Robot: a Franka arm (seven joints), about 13 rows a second.
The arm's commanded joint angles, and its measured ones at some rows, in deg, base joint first. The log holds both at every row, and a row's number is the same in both.
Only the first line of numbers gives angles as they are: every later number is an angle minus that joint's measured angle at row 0.
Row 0, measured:
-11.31, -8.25, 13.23, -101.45, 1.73, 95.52, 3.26
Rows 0 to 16, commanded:
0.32, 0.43, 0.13, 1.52, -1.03, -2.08, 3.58
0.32, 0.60, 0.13, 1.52, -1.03, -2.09, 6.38
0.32, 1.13, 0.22, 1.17, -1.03, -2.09, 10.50
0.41, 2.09, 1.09, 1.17, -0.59, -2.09, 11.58
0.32, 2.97, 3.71, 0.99, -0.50, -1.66, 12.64
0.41, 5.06, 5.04, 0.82, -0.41, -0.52, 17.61
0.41, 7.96, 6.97, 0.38, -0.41, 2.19, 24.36
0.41, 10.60, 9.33, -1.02, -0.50, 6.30, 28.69
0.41, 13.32, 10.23, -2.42, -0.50, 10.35, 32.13
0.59, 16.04, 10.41, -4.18, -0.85, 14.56, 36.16
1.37, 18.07, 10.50, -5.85, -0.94, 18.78, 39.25
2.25, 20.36, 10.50, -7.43, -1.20, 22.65, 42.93
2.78, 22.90, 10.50, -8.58, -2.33, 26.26, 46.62
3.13, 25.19, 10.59, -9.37, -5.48, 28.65, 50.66
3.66, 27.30, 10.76, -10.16, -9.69, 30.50, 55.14
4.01, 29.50, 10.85, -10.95, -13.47, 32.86, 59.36
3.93, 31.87, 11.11, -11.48, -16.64, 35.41, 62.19
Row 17, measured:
3.46, 28.76, 10.71, -10.81, -11.23, 31.79, 55.46
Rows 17 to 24, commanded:
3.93, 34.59, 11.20, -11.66, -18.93, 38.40, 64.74
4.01, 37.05, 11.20, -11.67, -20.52, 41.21, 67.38
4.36, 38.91, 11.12, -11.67, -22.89, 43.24, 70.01
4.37, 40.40, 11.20, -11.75, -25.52, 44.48, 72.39
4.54, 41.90, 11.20, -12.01, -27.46, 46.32, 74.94
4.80, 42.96, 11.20, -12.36, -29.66, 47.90, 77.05
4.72, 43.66, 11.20, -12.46, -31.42, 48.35, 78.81
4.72, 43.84, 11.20, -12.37, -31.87, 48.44, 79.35
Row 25, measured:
4.43, 43.45, 11.10, -12.55, -29.00, 47.53, 75.65
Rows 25 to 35, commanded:
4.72, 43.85, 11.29, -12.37, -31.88, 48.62, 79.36
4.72, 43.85, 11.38, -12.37, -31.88, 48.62, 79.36
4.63, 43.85, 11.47, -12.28, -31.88, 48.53, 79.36
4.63, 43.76, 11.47, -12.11, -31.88, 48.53, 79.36
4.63, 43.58, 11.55, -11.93, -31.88, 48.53, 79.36
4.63, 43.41, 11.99, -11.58, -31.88, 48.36, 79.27
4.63, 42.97, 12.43, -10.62, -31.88, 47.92, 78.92
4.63, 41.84, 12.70, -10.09, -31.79, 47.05, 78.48
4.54, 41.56, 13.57, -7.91, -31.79, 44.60, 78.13
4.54, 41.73, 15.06, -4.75, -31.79, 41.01, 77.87
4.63, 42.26, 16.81, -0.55, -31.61, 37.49, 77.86
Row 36, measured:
4.47, 43.08, 14.02, -6.77, -30.29, 44.02, 77.00
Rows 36 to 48, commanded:
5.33, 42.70, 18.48, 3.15, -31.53, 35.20, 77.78
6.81, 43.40, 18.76, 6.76, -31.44, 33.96, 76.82
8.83, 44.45, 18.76, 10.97, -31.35, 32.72, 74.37
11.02, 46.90, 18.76, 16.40, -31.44, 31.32, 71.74
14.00, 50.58, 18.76, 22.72, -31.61, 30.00, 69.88
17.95, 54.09, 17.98, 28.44, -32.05, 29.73, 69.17
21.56, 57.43, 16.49, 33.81, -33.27, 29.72, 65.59
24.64, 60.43, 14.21, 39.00, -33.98, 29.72, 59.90
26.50, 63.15, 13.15, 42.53, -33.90, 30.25, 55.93
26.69, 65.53, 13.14, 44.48, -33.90, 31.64, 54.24
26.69, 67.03, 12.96, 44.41, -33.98, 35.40, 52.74
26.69, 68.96, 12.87, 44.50, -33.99, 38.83, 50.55
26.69, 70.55, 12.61, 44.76, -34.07, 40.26, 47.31
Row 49, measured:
26.33, 65.86, 12.65, 39.81, -32.47, 37.68, 52.96
